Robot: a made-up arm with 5 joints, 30 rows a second.
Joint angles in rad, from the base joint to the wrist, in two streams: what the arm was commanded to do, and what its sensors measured. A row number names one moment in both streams.
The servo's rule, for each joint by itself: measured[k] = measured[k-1] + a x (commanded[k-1-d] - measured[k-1]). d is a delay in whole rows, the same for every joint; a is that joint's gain. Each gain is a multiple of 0.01, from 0.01 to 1. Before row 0 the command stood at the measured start. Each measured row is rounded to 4 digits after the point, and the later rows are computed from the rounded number. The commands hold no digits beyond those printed.
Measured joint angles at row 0: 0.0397, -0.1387, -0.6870, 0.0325, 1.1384
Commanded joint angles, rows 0 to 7: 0.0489, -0.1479, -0.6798, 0.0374, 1.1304; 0.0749, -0.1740, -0.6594, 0.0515, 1.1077; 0.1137, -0.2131, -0.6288, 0.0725, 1.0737; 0.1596, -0.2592, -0.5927, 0.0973, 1.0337; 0.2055, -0.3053, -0.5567, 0.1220, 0.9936; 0.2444, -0.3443, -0.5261, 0.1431, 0.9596; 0.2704, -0.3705, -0.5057, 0.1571, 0.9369; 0.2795, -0.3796, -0.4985, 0.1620, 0.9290
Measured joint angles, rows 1 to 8: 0.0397, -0.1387, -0.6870, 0.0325, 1.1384; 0.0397, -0.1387, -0.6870, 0.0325, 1.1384; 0.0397, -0.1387, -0.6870, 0.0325, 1.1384; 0.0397, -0.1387, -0.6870, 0.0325, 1.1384; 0.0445, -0.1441, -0.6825, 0.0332, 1.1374; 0.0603, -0.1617, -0.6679, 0.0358, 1.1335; 0.0881, -0.1920, -0.6433, 0.0409, 1.1257; 0.1253, -0.2316, -0.6114, 0.0488, 1.1137
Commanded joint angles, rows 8 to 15: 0.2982, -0.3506, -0.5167, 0.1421, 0.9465; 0.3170, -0.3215, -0.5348, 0.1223, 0.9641; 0.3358, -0.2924, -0.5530, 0.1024, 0.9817; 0.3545, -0.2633, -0.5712, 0.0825, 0.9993; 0.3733, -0.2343, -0.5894, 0.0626, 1.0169; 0.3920, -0.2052, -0.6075, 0.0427, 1.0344; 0.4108, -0.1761, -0.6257, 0.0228, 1.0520; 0.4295, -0.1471, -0.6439, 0.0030, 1.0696
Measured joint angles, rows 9 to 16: 0.1670, -0.2751, -0.5769, 0.0590, 1.0981; 0.2072, -0.3159, -0.5449, 0.0708, 1.0801; 0.2401, -0.3481, -0.5202, 0.0829, 1.0615; 0.2606, -0.3667, -0.5065, 0.0940, 1.0443; 0.2802, -0.3572, -0.5129, 0.1007, 1.0316; 0.2993, -0.3361, -0.5267, 0.1037, 1.0228; 0.3183, -0.3103, -0.5433, 0.1035, 1.0175; 0.3371, -0.2826, -0.5609, 0.1006, 1.0151
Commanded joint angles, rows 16 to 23: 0.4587, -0.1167, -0.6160, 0.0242, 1.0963; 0.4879, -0.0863, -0.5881, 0.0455, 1.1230; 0.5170, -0.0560, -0.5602, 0.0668, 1.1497; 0.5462, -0.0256, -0.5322, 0.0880, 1.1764; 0.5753, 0.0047, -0.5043, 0.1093, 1.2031; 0.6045, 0.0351, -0.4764, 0.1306, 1.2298; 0.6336, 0.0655, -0.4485, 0.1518, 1.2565; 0.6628, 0.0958, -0.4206, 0.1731, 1.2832
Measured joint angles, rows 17 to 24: 0.3559, -0.2541, -0.5789, 0.0953, 1.0153; 0.3747, -0.2252, -0.5969, 0.0879, 1.0178; 0.3935, -0.1962, -0.6150, 0.0788, 1.0222; 0.4122, -0.1672, -0.6332, 0.0682, 1.0284; 0.4364, -0.1374, -0.6224, 0.0620, 1.0372; 0.4632, -0.1073, -0.6008, 0.0597, 1.0484; 0.4912, -0.0770, -0.5752, 0.0607, 1.0616; 0.5198, -0.0467, -0.5481, 0.0645, 1.0765
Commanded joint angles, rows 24 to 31: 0.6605, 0.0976, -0.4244, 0.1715, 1.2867; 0.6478, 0.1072, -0.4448, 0.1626, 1.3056; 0.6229, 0.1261, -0.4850, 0.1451, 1.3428; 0.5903, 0.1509, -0.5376, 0.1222, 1.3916; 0.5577, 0.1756, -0.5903, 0.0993, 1.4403; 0.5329, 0.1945, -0.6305, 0.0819, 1.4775; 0.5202, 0.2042, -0.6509, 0.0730, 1.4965; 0.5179, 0.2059, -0.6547, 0.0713, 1.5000
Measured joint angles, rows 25 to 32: 0.5487, -0.0164, -0.5205, 0.0708, 1.0930; 0.5777, 0.0140, -0.4927, 0.0792, 1.1108; 0.6068, 0.0444, -0.4649, 0.0894, 1.1297; 0.6359, 0.0747, -0.4370, 0.1011, 1.1497; 0.6487, 0.0882, -0.4291, 0.1110, 1.1675; 0.6482, 0.0994, -0.4390, 0.1182, 1.1855; 0.6350, 0.1152, -0.4680, 0.1220, 1.2059; 0.6118, 0.1363, -0.5118, 0.1220, 1.2300
